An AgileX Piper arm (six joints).
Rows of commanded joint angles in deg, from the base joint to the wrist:
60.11, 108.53, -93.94, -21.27, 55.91, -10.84
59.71, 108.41, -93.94, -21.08, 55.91, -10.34
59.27, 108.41, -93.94, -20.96, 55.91, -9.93
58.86, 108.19, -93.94, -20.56, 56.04, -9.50
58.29, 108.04, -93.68, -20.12, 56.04, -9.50
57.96, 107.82, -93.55, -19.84, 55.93, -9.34
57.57, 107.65, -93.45, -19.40, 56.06, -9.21
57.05, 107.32, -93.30, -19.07, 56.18, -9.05
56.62, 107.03, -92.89, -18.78, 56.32, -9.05
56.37, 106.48, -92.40, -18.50, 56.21, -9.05
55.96, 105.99, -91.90, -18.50, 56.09, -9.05
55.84, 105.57, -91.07, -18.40, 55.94, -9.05
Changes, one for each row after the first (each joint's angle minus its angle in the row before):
-0.40, -0.12, 0.00, 0.19, 0.00, 0.50
-0.44, 0.00, 0.00, 0.12, 0.00, 0.41
-0.41, -0.22, 0.00, 0.40, 0.13, 0.43
-0.57, -0.15, 0.26, 0.44, 0.00, 0.00
-0.33, -0.22, 0.13, 0.28, -0.11, 0.16
-0.39, -0.17, 0.10, 0.44, 0.13, 0.13
-0.52, -0.33, 0.15, 0.33, 0.12, 0.16
-0.43, -0.29, 0.41, 0.29, 0.14, 0.00
-0.25, -0.55, 0.49, 0.28, -0.11, 0.00
-0.41, -0.49, 0.50, 0.00, -0.12, 0.00
-0.12, -0.42, 0.83, 0.10, -0.15, 0.00

